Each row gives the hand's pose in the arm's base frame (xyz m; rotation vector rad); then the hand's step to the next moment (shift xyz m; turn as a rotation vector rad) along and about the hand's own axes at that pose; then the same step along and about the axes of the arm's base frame.
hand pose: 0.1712 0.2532 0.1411 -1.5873 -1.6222 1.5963
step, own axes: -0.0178 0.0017 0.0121 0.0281 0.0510 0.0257
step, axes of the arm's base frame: -0.0041 -0.0210 0.0026 -0.0077 -0.0014 -0.0632
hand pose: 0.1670 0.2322 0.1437 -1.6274 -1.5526 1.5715
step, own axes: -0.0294 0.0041 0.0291 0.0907 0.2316 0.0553
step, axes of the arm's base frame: -0.0164 -0.0382 0.0008 0.0275 -0.0141 -0.2529
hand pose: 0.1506 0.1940 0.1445 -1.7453 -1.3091 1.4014
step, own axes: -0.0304 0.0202 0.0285 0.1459 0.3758 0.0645
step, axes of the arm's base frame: -0.0193 -0.0398 -0.0137 0.0683 -0.0201 -0.4020
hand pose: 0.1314 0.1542 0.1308 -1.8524 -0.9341 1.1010
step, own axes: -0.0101 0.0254 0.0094 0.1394 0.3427 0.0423
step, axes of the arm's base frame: -0.0071 -0.0175 -0.0219 0.0796 -0.0169 -0.3634
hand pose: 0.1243 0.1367 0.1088 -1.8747 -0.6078 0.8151
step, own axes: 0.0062 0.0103 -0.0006 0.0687 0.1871 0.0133
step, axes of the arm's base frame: 0.0051 -0.0002 -0.0109 0.0460 -0.0201 -0.1933
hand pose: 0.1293 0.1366 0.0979 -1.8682 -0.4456 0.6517
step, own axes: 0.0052 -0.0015 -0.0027 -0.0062 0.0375 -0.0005
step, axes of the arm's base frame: 0.0057 0.0016 0.0010 -0.0044 -0.0179 -0.0332
